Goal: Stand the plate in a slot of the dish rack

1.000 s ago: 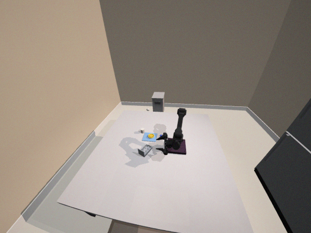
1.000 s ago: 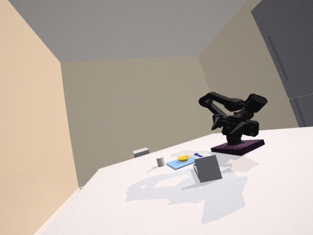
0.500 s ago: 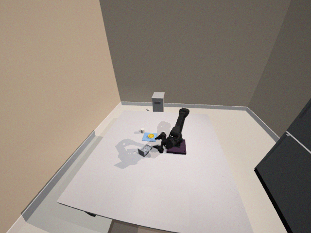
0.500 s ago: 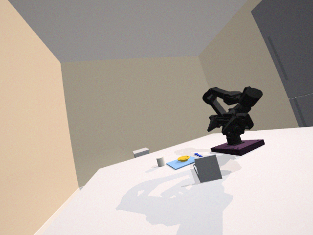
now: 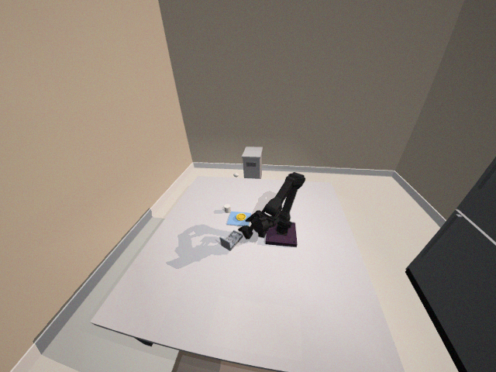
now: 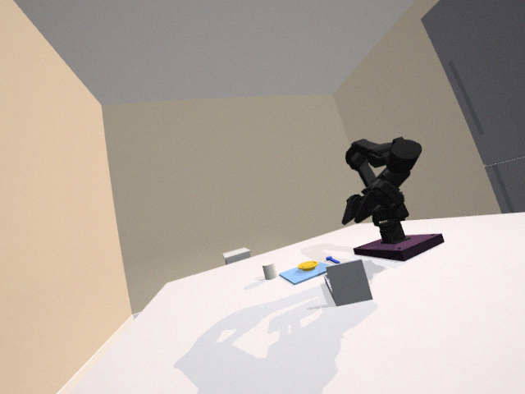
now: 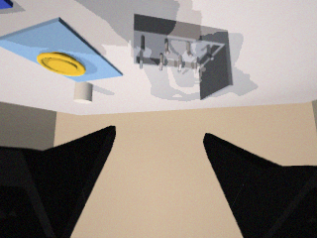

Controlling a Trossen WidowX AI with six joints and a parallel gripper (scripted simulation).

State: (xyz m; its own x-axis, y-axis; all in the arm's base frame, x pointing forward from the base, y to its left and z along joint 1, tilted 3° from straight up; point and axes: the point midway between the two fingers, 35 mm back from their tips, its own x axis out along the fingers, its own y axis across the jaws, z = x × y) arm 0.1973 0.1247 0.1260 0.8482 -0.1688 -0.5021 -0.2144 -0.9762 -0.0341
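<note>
Now: gripper tip 18 cm to the left of the yellow plate, 13 cm above it and 7 cm short of it. Also, from my gripper tip: blue spoon: 21 cm to the right, 14 cm below, 3 cm behind; grey dish rack: 12 cm below, 7 cm ahead, 2 cm to the left; white cup: 24 cm to the right, 19 cm ahead, 12 cm below.
</note>
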